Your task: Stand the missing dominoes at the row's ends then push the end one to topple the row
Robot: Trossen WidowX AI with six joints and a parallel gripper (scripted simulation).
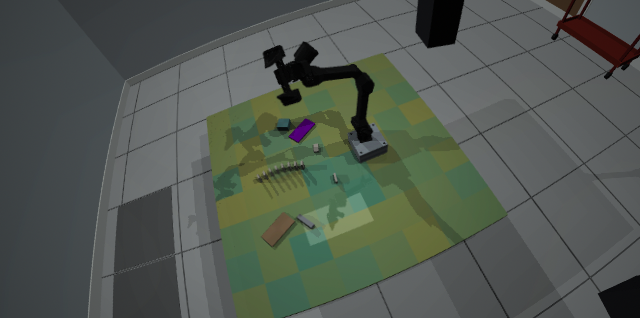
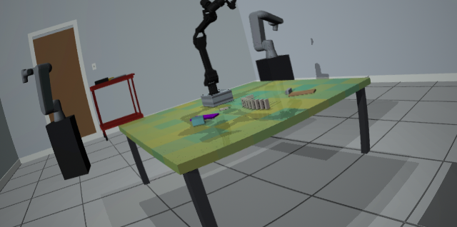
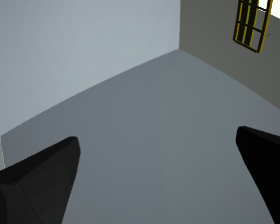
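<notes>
My gripper tip is now 20 mm short of the flat purple piece, 370 mm to the left of it and 700 mm above it. The rest, counted from my gripper tip: teal block 110 mm ahead, 430 mm to the right, 690 mm below; then grey piece 60 mm ahead, 160 mm to the left, 690 mm below; then flat brown board 200 mm ahead, 170 mm to the left, 700 mm below.
</notes>
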